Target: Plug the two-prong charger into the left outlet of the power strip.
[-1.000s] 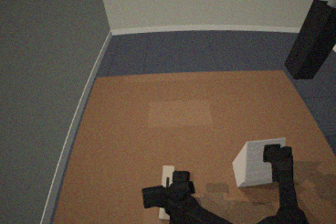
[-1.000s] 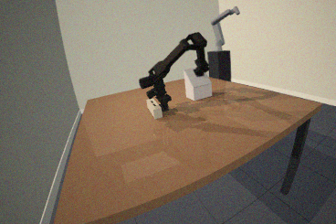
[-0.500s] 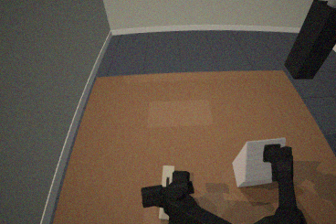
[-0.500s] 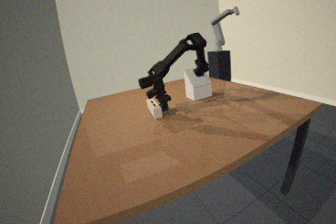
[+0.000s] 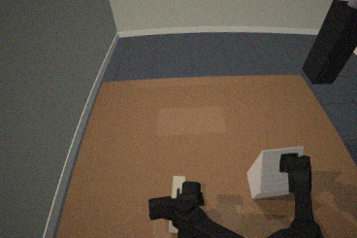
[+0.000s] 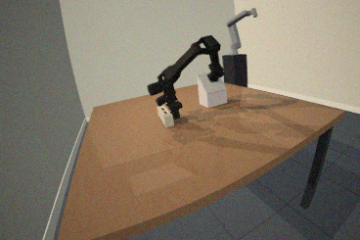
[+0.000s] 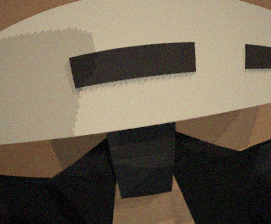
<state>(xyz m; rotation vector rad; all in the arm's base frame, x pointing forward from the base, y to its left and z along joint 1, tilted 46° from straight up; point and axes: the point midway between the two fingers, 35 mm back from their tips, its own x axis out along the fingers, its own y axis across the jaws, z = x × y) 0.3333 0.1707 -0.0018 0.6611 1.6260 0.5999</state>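
Now: the dark two-prong charger 2 cm ahead of my gripper tip and 1 cm above it.
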